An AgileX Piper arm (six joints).
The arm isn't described. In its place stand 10 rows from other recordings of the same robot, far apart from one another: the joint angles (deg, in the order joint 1, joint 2, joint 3, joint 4, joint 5, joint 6), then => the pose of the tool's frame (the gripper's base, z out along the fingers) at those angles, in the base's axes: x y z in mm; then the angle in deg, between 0 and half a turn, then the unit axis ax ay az.
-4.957 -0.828 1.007 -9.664 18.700 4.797 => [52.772, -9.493, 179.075, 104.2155, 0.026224, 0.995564, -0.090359]
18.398 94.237 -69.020 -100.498 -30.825 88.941 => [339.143, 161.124, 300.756, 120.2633, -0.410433, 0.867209, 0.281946]
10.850 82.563 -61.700 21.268 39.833 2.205 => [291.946, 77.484, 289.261, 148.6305, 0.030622, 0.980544, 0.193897]
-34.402 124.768 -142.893 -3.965 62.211 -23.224 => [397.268, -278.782, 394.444, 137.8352, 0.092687, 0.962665, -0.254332]
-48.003 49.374 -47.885 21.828 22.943 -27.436 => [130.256, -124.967, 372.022, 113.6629, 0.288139, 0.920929, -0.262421]
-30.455 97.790 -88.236 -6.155 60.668 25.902 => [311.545, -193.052, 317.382, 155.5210, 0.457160, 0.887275, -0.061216]
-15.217 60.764 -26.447 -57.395 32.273 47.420 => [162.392, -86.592, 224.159, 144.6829, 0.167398, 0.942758, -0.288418]
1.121 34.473 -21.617 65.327 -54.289 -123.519 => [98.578, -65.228, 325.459, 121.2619, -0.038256, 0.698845, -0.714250]
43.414 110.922 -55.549 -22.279 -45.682 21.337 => [274.116, 293.326, 183.324, 112.4430, -0.394043, 0.807667, 0.438639]
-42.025 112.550 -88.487 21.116 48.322 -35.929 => [331.819, -266.072, 228.176, 151.1326, 0.148457, 0.988917, 0.001723]
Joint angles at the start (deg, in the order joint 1, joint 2, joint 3, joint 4, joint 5, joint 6):
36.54, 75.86, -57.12, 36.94, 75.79, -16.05
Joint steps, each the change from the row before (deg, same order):
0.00, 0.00, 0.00, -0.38, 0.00, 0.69
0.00, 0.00, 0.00, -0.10, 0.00, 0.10
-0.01, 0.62, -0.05, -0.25, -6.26, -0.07
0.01, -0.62, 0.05, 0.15, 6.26, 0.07
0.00, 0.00, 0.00, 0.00, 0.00, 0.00
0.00, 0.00, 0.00, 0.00, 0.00, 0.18
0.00, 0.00, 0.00, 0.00, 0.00, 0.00
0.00, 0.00, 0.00, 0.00, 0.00, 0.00
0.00, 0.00, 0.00, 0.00, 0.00, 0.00
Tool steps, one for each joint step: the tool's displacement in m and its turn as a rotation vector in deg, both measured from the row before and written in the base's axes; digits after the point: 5 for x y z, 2 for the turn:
0.00021, -0.00043, -0.00034, -0.50, 0.12, -0.47
0.00006, -0.00011, -0.00009, -0.11, -0.01, -0.06
0.01063, 0.00526, -0.00244, 1.76, -4.31, -3.49
-0.01057, -0.00537, 0.00235, -1.84, 4.25, 3.51
0.00000, 0.00000, 0.00000, 0.00, 0.00, 0.00
0.00000, 0.00000, 0.00000, -0.05, 0.09, -0.15
0.00000, 0.00000, 0.00000, 0.00, 0.00, 0.00
0.00000, 0.00000, 0.00000, 0.00, 0.00, 0.00
0.00000, 0.00000, 0.00000, 0.00, 0.00, 0.00

